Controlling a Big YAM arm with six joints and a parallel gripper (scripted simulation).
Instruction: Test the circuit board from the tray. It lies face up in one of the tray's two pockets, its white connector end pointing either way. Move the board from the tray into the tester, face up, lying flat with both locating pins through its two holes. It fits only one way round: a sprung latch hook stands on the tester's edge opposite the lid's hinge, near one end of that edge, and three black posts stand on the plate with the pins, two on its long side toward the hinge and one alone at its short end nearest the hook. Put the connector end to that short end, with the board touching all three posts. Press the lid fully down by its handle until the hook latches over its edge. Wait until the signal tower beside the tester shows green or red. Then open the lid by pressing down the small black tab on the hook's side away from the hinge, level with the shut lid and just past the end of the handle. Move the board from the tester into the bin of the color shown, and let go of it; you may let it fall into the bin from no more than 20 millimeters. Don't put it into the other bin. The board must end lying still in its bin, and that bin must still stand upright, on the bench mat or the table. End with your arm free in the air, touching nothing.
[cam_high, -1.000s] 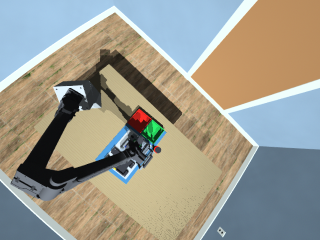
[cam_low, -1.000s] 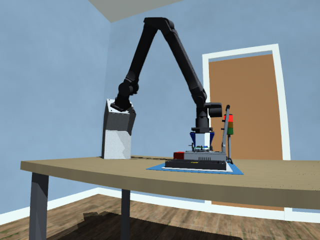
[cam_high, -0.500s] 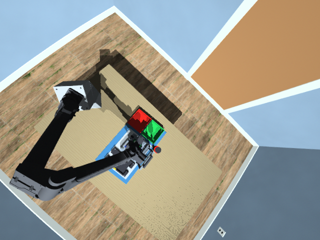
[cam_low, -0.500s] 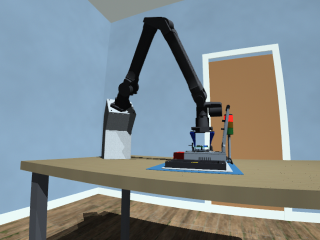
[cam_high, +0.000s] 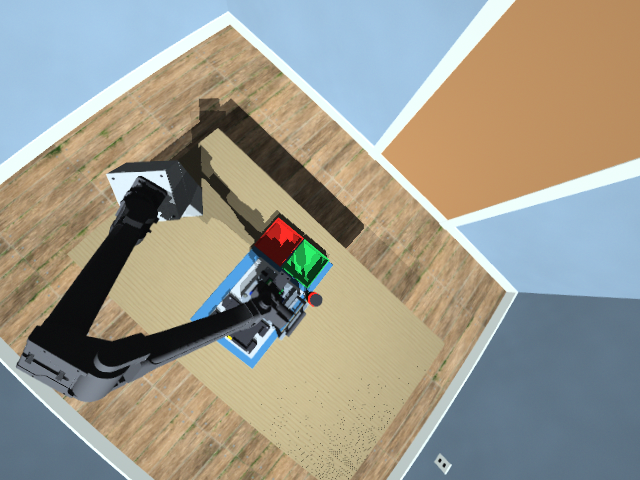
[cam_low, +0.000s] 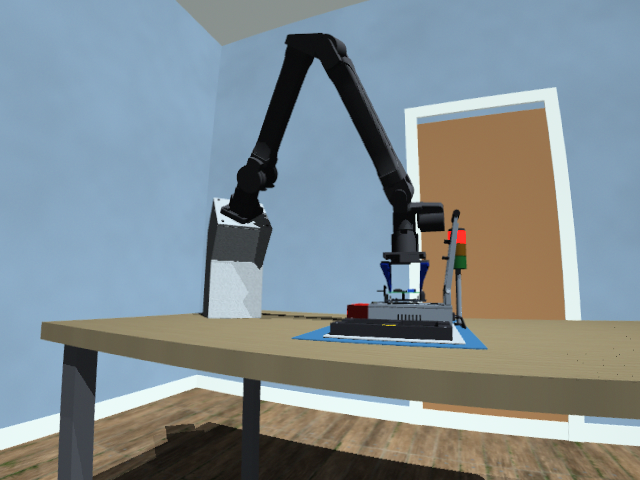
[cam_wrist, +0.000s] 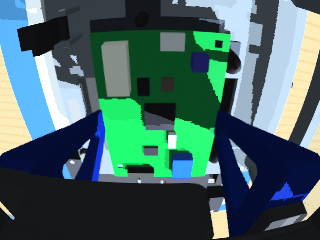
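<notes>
Now: hand right at the green circuit board. Also, from my hand: black latch hook: 5 cm behind, 7 cm to the left; then tester plate: 1 cm ahead, 1 cm to the left, 2 cm below; then tester lid: 11 cm ahead, 2 cm to the right, 9 cm above.
</notes>
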